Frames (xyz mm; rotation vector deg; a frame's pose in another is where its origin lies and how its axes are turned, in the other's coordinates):
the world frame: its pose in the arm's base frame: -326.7 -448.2 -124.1 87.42 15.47 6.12
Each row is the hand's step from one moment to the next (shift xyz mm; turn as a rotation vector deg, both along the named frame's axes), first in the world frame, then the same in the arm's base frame.
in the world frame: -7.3 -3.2 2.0 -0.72 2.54 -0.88
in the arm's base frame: -6.9 -3.8 -2.4 -0.66 0.80 2.58
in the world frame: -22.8 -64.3 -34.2 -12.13 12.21 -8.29
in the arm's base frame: -36.6 24.8 -62.2 -12.50 5.75 13.25
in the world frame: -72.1 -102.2 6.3 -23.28 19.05 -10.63
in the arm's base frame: -78.2 -28.0 -93.7 -23.15 5.71 21.20
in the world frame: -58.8 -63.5 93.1 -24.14 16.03 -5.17
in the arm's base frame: -40.7 -107.3 -54.7 -22.97 0.07 18.41
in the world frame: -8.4 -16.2 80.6 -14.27 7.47 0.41
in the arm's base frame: 9.6 -81.0 -13.4 -12.94 -3.42 8.97
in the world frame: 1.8 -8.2 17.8 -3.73 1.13 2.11
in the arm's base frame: 5.2 -17.2 -7.9 -2.98 -2.88 1.57
